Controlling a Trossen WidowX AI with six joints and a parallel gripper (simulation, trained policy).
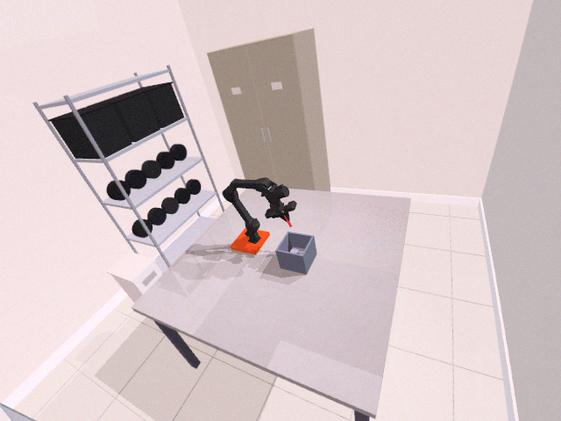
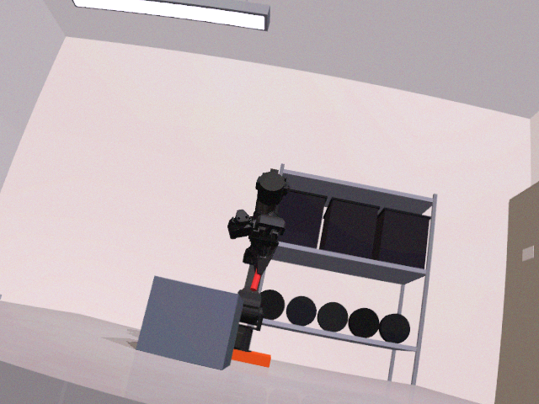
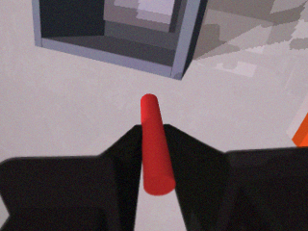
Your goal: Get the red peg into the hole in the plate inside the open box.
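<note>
Right now my gripper tip is 15 cm above the pale plate, 9 cm to the left of it and 9 cm short of it. From my gripper tip the other things lie so: red peg (right at my gripper tip).
</note>
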